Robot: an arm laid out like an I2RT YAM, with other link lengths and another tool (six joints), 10 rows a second.
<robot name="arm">
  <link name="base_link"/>
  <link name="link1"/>
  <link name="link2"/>
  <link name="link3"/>
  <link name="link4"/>
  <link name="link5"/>
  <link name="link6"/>
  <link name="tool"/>
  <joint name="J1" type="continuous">
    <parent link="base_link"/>
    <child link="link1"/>
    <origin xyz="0 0 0.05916"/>
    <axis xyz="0 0 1"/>
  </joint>
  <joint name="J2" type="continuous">
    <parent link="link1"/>
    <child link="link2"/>
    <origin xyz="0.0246 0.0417 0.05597"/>
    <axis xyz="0 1 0"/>
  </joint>
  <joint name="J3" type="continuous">
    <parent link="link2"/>
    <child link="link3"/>
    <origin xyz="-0.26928 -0.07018 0"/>
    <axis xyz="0 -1 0"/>
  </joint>
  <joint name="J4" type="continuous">
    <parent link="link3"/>
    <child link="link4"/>
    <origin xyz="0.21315 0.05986 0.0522"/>
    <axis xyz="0 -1 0"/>
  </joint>
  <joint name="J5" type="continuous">
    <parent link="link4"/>
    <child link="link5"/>
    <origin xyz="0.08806 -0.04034 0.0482"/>
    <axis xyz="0 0 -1"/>
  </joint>
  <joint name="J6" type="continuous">
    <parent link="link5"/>
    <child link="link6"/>
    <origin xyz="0.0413 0 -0.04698"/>
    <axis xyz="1 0 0"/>
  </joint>
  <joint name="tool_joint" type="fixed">
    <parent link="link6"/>
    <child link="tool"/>
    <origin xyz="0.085 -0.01 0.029" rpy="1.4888 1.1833 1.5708"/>
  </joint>
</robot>
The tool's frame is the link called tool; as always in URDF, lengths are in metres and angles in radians. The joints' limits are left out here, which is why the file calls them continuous.
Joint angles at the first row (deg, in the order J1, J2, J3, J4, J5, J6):
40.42 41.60 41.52 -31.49 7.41 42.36
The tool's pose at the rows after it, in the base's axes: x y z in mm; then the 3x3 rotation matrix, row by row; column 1 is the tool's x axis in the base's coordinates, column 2 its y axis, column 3 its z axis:
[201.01, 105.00, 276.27], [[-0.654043, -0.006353, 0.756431], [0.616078, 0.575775, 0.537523], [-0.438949, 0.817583, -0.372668]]
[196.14, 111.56, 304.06], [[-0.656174, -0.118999, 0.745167], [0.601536, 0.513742, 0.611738], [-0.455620, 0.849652, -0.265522]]
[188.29, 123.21, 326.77], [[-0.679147, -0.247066, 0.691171], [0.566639, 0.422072, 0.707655], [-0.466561, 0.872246, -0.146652]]
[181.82, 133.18, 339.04], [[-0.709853, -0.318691, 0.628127], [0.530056, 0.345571, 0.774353], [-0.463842, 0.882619, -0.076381]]
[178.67, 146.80, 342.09], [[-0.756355, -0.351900, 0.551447], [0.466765, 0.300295, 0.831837], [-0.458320, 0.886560, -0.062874]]
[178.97, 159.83, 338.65], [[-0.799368, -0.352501, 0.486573], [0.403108, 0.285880, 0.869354], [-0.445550, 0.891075, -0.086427]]
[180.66, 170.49, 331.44], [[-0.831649, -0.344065, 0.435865], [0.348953, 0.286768, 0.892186], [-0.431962, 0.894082, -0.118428]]
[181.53, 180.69, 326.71], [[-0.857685, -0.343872, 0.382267], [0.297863, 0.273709, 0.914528], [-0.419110, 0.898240, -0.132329]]
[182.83, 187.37, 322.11], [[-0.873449, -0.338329, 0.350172], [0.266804, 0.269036, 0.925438], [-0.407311, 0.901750, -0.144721]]
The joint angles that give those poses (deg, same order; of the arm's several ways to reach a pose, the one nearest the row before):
40.41 39.46 43.85 -30.58 6.72 41.86
40.43 37.57 45.17 -27.16 3.21 40.03
40.50 35.81 44.50 -21.28 -2.84 38.61
40.43 35.29 43.86 -17.19 -8.22 38.58
40.41 36.79 43.93 -15.15 -13.74 38.33
40.46 39.32 44.54 -14.85 -17.93 37.98
40.47 41.74 44.75 -14.83 -21.00 37.40
40.43 43.92 44.69 -13.80 -24.29 37.00
40.47 45.53 44.56 -13.09 -26.13 36.84

